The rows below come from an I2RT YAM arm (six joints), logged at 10 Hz.
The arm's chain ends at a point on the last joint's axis. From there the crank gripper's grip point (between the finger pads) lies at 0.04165 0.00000 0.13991 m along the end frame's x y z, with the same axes.
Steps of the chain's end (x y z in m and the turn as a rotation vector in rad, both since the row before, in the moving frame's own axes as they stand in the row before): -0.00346, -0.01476, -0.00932, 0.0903, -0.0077, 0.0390; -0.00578, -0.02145, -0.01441, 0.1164, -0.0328, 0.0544; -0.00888, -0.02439, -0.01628, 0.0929, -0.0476, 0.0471; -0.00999, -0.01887, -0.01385, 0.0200, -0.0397, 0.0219; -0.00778, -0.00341, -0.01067, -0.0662, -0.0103, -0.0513; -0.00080, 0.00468, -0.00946, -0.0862, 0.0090, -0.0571; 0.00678, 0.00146, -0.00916, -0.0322, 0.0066, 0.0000; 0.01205, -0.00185, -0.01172, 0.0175, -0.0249, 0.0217; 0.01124, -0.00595, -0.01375, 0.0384, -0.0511, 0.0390; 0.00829, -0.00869, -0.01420, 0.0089, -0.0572, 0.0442
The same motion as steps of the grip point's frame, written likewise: -0.00432, -0.02579, -0.00950, 0.0903, -0.0077, 0.0390; -0.01000, -0.03563, -0.01394, 0.1164, -0.0328, 0.0544; -0.01531, -0.03565, -0.01497, 0.0929, -0.0476, 0.0471; -0.01555, -0.02083, -0.01233, 0.0200, -0.0397, 0.0219; -0.00904, 0.00376, -0.01048, -0.0662, -0.0103, -0.0513; 0.00073, 0.01429, -0.01026, -0.0862, 0.0090, -0.0571; 0.00770, 0.00596, -0.00951, -0.0322, 0.0066, 0.0000; 0.00857, -0.00344, -0.01074, 0.0175, -0.0249, 0.0217; 0.00412, -0.00987, -0.01188, 0.0384, -0.0511, 0.0390; 0.00021, -0.00828, -0.01205, 0.0089, -0.0572, 0.0442
